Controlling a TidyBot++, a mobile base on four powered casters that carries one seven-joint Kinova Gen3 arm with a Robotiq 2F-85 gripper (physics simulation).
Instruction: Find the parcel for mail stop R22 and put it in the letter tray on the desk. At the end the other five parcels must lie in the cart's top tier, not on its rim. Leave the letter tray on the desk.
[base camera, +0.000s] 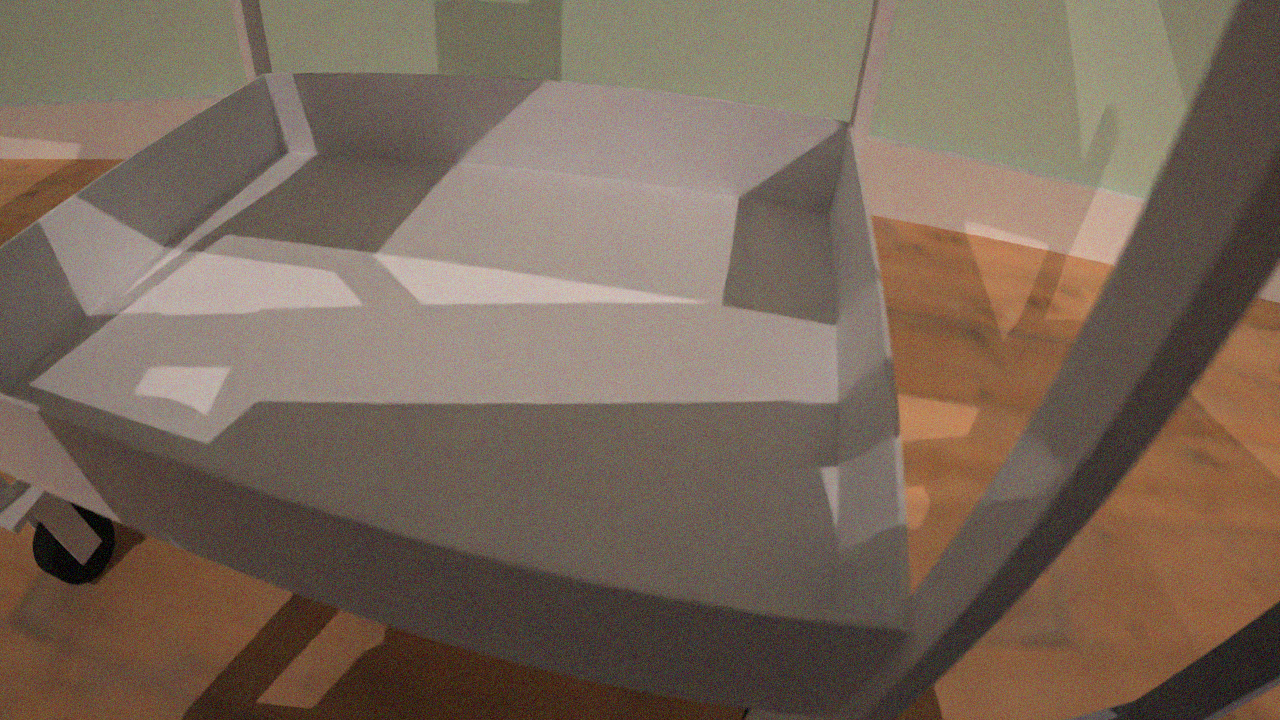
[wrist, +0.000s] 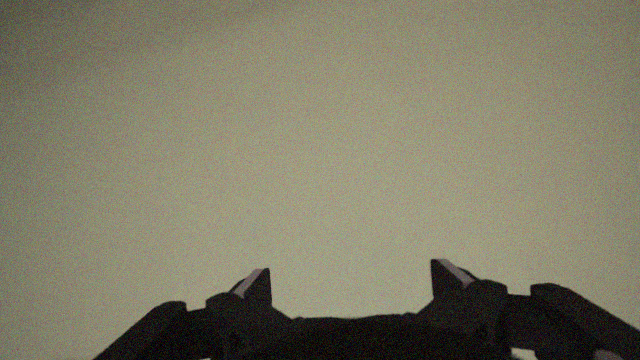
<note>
In view: the gripper (wrist: 349, 281) and a white three-tier cart (base camera: 598, 380).
</note>
